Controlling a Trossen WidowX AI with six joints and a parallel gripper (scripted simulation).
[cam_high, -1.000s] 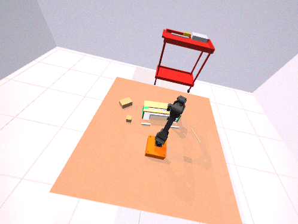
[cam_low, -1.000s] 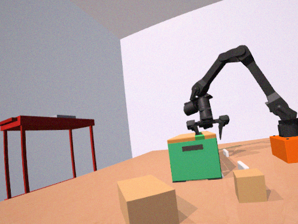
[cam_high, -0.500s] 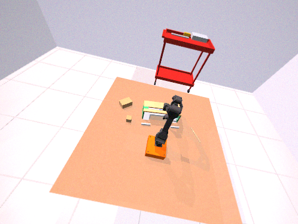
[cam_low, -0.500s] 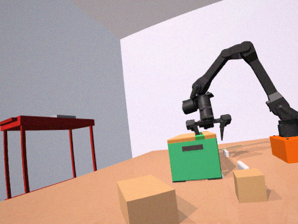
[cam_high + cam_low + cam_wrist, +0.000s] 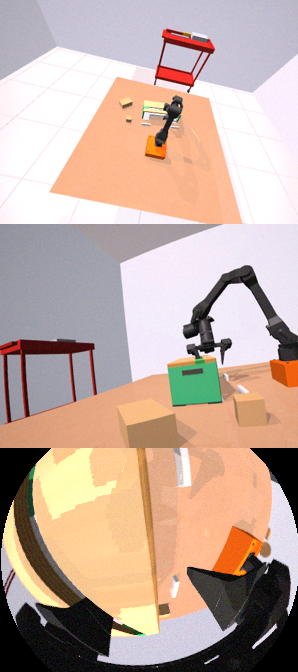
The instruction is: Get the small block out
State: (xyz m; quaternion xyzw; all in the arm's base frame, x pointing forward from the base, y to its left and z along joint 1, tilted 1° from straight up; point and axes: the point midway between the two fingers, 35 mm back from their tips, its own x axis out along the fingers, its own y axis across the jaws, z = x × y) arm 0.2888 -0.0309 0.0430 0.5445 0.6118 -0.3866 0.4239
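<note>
The box lies 30 mm ahead of my gripper tip, 20 mm to the left of it and 20 mm below it. From my gripper tip the other things lie so: thin stick 370 mm to the right, 90 mm behind, 80 mm below.
</note>
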